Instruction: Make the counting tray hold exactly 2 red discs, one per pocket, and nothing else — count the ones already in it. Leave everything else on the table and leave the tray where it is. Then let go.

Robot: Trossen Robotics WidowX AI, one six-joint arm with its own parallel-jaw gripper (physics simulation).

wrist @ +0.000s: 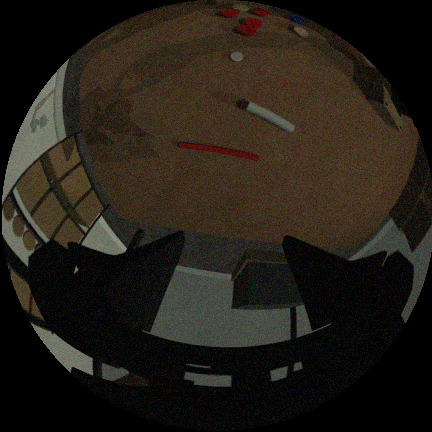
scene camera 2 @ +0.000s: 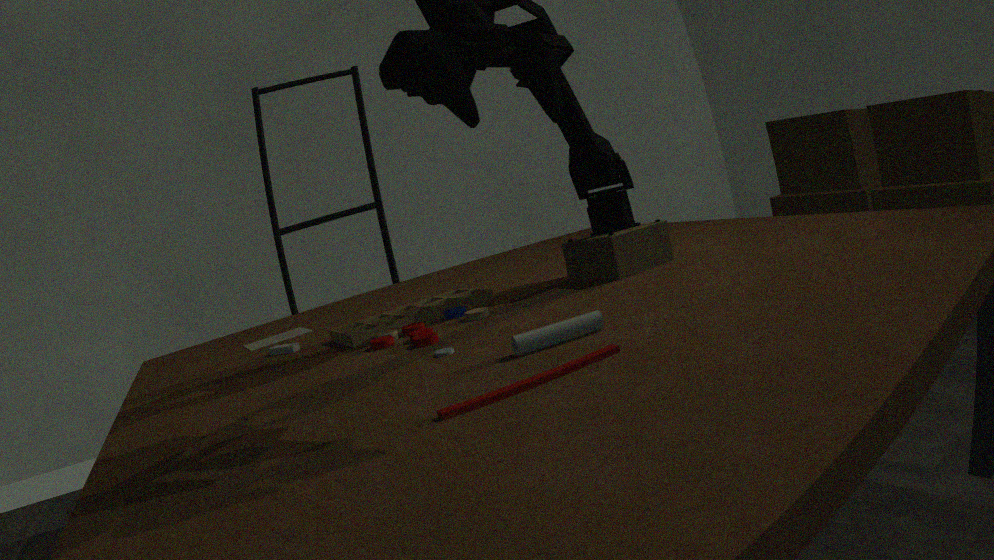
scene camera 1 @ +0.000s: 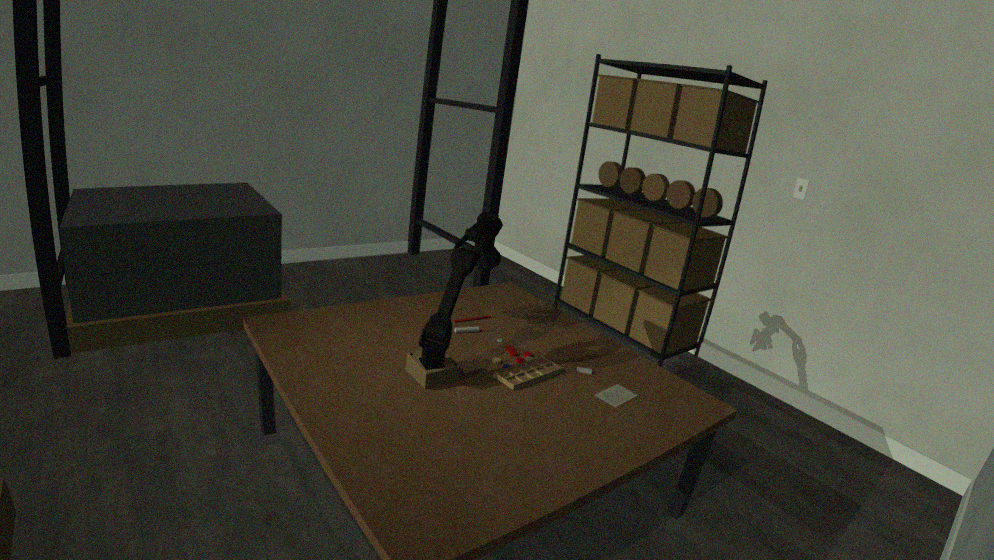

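The wooden counting tray (scene camera 1: 539, 379) (scene camera 2: 349, 338) lies flat beside the arm's base; I see no red in its visible pockets, but dimness and low angle hide some pocket floors. Several red discs lie close together on the table by the tray's long side; one red disc (wrist: 229, 13), another red disc (wrist: 259, 12) and two red discs (wrist: 252, 23) touching or overlapping show in the wrist view. A blue disc (scene camera 2: 455, 312) (wrist: 297, 19), a tan disc (scene camera 2: 475, 314) (wrist: 300, 31) and a white disc (scene camera 2: 443, 352) (wrist: 236, 56) lie near them. My gripper (wrist: 234, 238) is open and empty, high above the table, away from the discs.
A white cylinder (scene camera 1: 467, 329) (scene camera 2: 557, 333) (wrist: 270, 117) and a red stick (scene camera 1: 473, 319) (scene camera 2: 528, 383) (wrist: 218, 151) lie on the table. A small pale block (scene camera 1: 584, 370) (scene camera 2: 283, 349) and a pale square (scene camera 1: 616, 395) lie beyond the tray. A shelf rack (scene camera 1: 719, 149) stands behind the table.
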